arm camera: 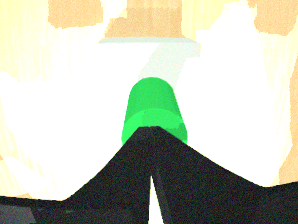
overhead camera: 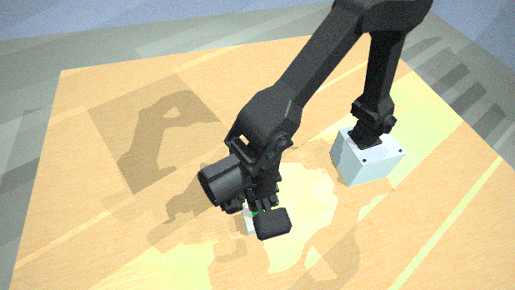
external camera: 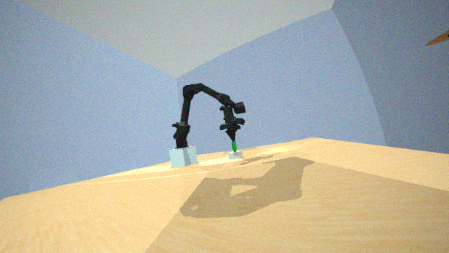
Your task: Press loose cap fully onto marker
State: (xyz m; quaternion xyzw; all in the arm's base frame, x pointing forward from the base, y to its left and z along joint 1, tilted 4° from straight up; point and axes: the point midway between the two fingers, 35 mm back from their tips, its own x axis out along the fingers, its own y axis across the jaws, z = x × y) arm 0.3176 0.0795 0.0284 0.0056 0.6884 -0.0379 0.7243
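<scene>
My gripper tip is 2 cm above the green cap. Round my gripper tip: holder block (8 cm below).
</scene>
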